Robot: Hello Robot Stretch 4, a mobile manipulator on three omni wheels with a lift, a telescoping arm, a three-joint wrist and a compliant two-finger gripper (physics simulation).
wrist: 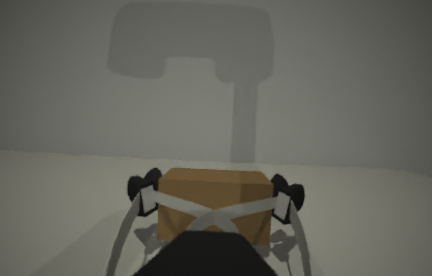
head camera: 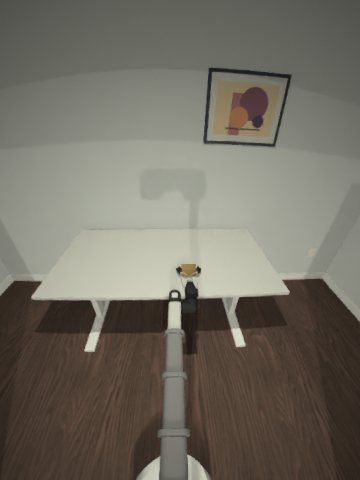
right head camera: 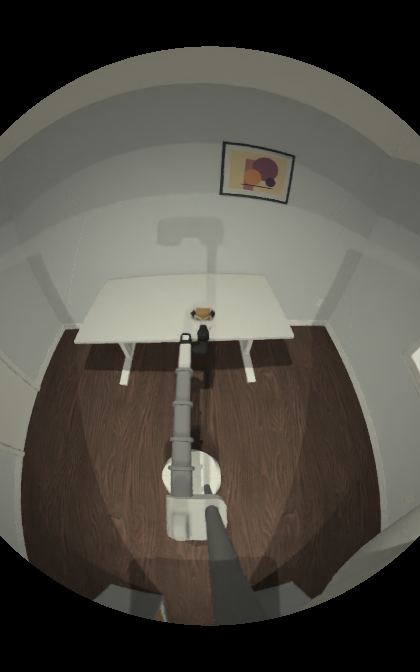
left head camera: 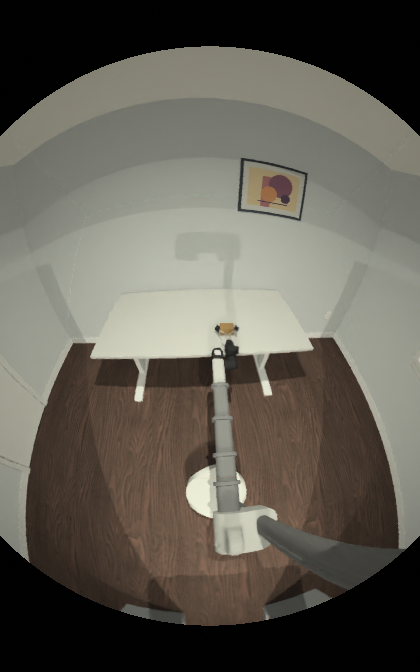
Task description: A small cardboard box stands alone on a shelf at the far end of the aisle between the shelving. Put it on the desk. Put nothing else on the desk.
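Observation:
The small brown cardboard box is upright between the two fingertips of my gripper, which is shut on it. Gripper and box are over the white desk, right of its middle and nearer the front edge. In the wrist view the fingertips' shadows lie close below them on the desk top, so the box is very low. Its underside is hidden, and I cannot tell whether it touches the desk.
My grey telescoping arm reaches across the dark wood floor to the desk's front edge. A framed picture hangs on the wall behind the desk. Grey edges show at the bottom of both side head views.

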